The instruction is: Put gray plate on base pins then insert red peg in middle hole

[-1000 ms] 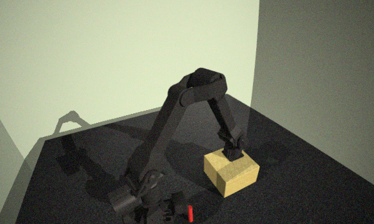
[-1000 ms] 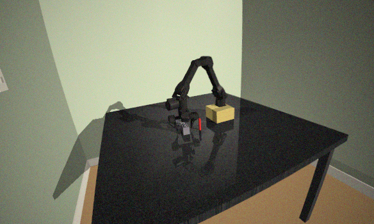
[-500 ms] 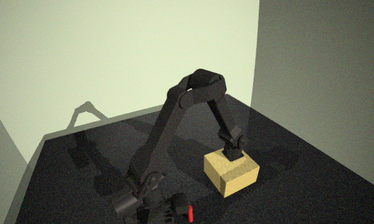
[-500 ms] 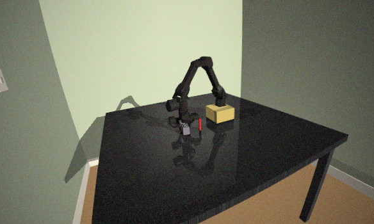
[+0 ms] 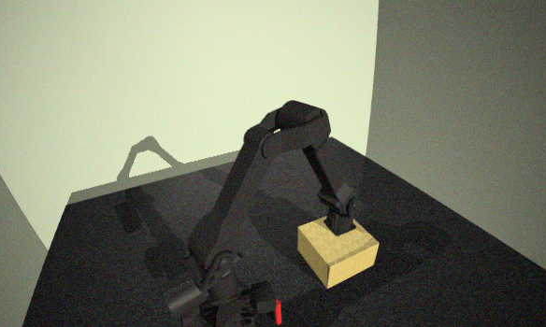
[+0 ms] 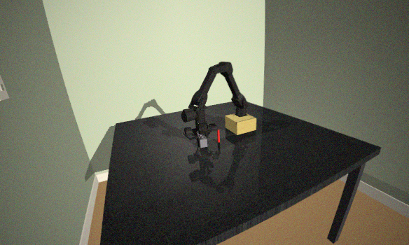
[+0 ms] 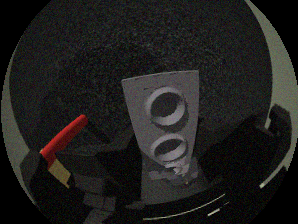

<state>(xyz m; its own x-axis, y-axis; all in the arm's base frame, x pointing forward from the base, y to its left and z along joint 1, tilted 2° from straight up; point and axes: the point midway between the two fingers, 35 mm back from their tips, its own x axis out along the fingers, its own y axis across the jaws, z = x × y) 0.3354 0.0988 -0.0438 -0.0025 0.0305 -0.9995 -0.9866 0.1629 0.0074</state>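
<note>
The base lies 20 mm ahead of my gripper tip and 160 mm to the right of it. Also, from my gripper tip: red peg 90 mm behind, 30 mm to the left, 30 mm above; then gray plate 30 mm above.
</note>
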